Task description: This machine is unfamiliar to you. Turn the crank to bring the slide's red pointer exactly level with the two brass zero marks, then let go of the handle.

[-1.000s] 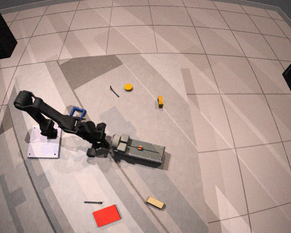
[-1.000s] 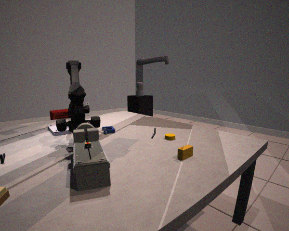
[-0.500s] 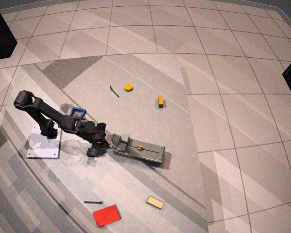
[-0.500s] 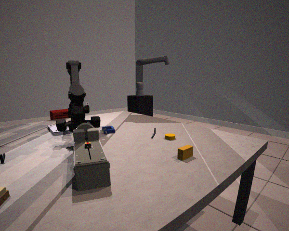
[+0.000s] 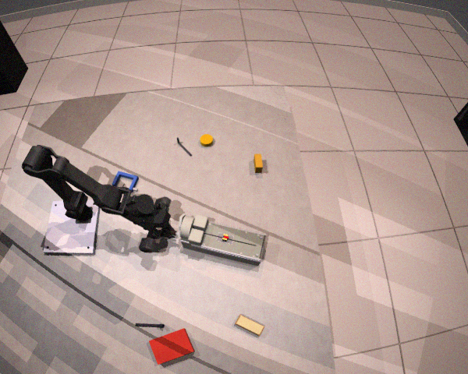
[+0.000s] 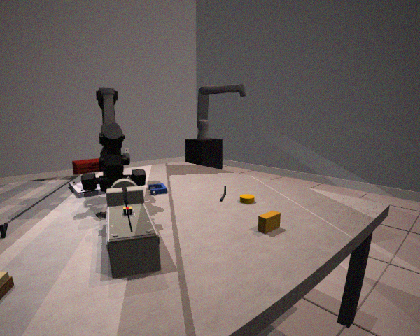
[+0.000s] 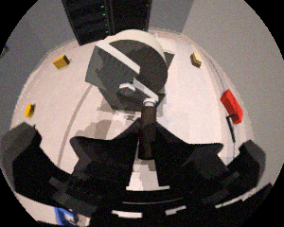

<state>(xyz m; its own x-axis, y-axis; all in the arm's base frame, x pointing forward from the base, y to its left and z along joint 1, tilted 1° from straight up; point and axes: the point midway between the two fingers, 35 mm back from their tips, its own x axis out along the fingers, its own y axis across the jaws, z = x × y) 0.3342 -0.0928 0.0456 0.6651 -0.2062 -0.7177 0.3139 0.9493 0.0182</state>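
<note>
My gripper tip is 20 mm past the dark crank handle, 10 mm to the right of it and 30 mm below it. Also, from my gripper tip: blue block (200 mm behind, 240 mm to the left, 40 mm below); red plate (30 mm behind, 370 mm to the right, 30 mm below); red pointer (170 mm ahead, 30 mm to the right, 40 mm above).
</note>
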